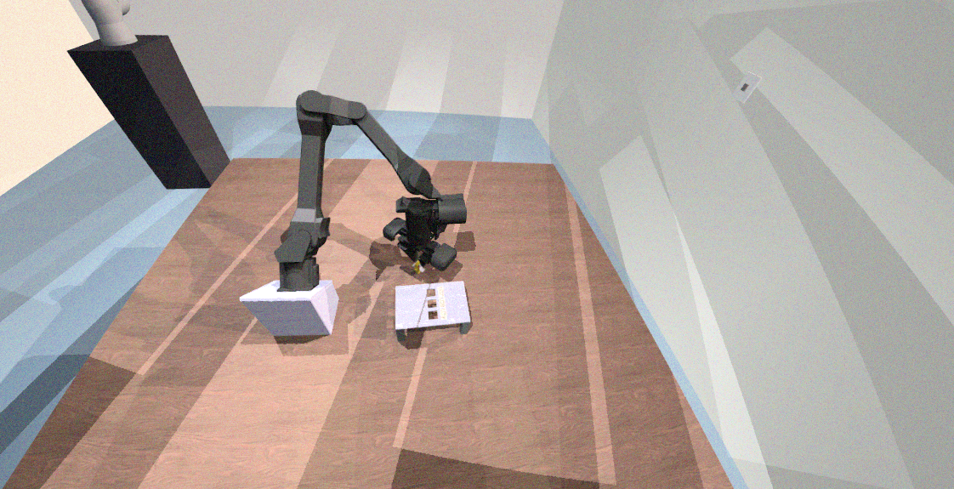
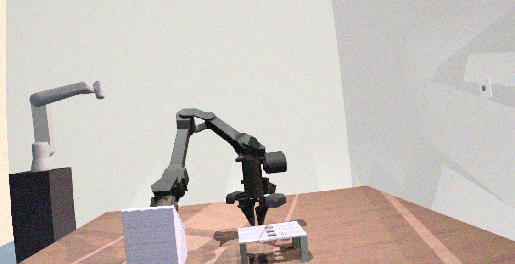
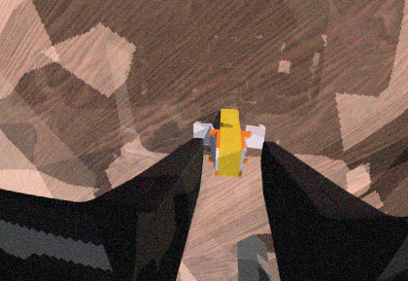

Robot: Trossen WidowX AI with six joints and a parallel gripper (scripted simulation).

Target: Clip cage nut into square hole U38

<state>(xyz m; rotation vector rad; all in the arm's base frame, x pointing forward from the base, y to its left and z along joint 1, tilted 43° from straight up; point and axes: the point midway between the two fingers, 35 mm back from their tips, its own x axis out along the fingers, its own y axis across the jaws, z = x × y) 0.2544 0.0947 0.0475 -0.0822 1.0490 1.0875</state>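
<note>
My gripper tip is 1 cm above the cage nut.
</note>
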